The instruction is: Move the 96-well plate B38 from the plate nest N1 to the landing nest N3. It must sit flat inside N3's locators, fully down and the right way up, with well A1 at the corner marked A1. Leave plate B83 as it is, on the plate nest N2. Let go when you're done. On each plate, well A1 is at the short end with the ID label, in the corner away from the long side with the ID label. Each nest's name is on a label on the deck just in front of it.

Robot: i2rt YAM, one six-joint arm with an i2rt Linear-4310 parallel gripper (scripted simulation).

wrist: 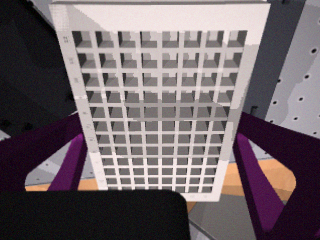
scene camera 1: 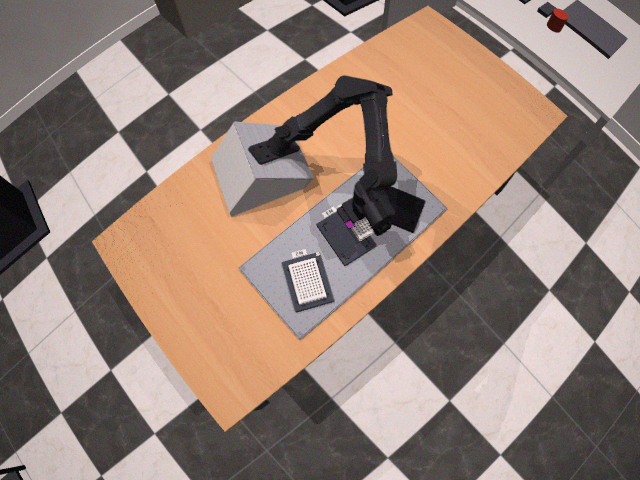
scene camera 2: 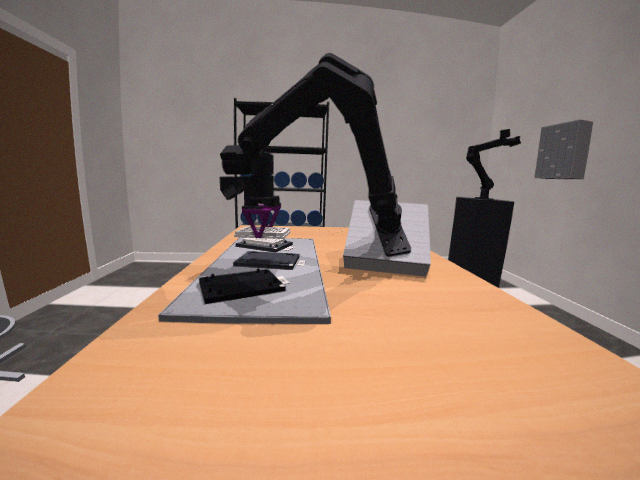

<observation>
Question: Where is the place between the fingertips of my gripper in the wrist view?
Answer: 159, 119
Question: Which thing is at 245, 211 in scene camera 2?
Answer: My gripper.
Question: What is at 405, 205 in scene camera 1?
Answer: A black plate nest N1.
</observation>
